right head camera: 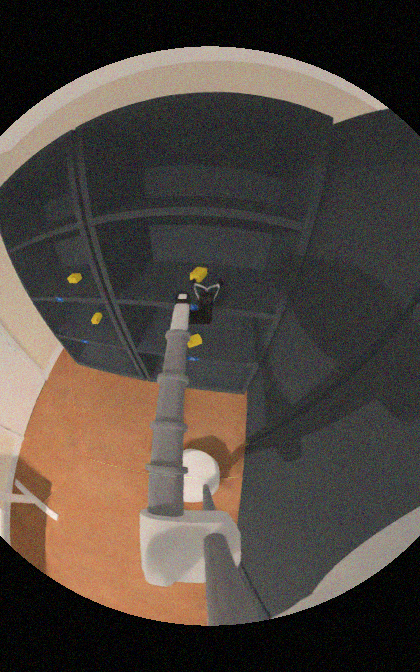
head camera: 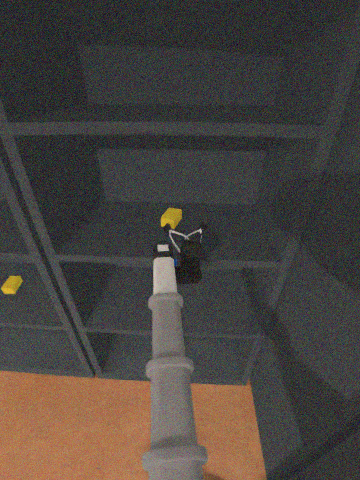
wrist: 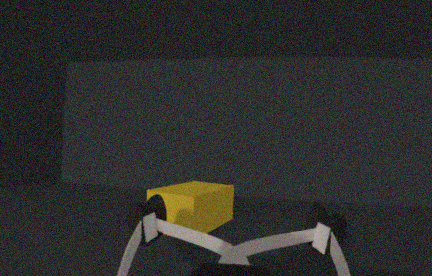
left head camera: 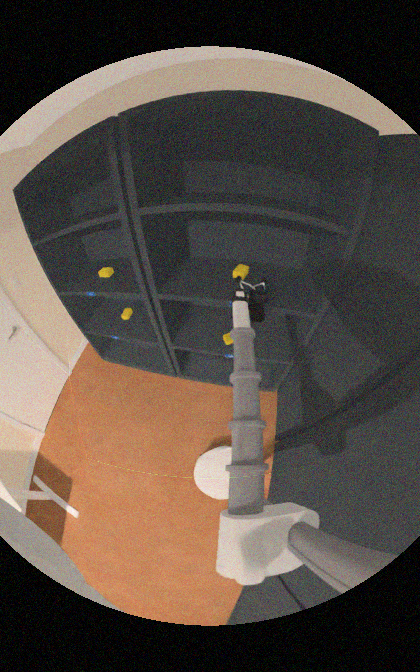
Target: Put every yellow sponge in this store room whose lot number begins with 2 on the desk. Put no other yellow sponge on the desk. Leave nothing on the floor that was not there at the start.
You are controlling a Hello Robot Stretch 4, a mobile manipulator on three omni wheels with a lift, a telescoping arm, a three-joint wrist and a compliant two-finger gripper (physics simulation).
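Places are measured from the robot's base along level axes (x right, y ahead, z up), in centimetres.
Pixels of known places: gripper, between the fingertips: (head camera: 184, 225) (wrist: 234, 216).
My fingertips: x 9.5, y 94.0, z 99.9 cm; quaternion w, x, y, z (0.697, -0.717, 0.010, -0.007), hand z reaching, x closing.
Note:
Behind a point stands the place of what it marks.
A yellow sponge (head camera: 172, 217) @(x 4.9, y 99.2, z 100.8 cm) (left head camera: 241, 271) (right head camera: 199, 273) (wrist: 212, 207) @(x 7.1, y 100.6, z 99.0 cm) lies on a middle shelf of the dark shelf unit (head camera: 200, 130) @(x 11.2, y 76.0, z 140.0 cm) (left head camera: 225, 206) (right head camera: 190, 212). My gripper (head camera: 185, 229) @(x 9.5, y 94.0, z 99.9 cm) (left head camera: 251, 282) (right head camera: 207, 284) (wrist: 234, 216) @(x 9.5, y 94.0, z 99.9 cm) is open, with its fingertips at the near side of this sponge. In the wrist view the left fingertip overlaps the sponge's left part, and the right fingertip is well to its right; contact is unclear. No lot number is legible. Another sponge (left head camera: 228, 339) (right head camera: 194, 340) lies one shelf lower. The desk cannot be made out.
Two more yellow sponges (left head camera: 106, 272) (left head camera: 127, 313) (right head camera: 74, 278) (right head camera: 96, 318) lie in the left bay, beyond an upright divider. Small blue labels (left head camera: 91, 294) (right head camera: 193, 358) sit on shelf edges. A white round object (left head camera: 212, 472) (right head camera: 201, 475) is on the orange floor below the arm.

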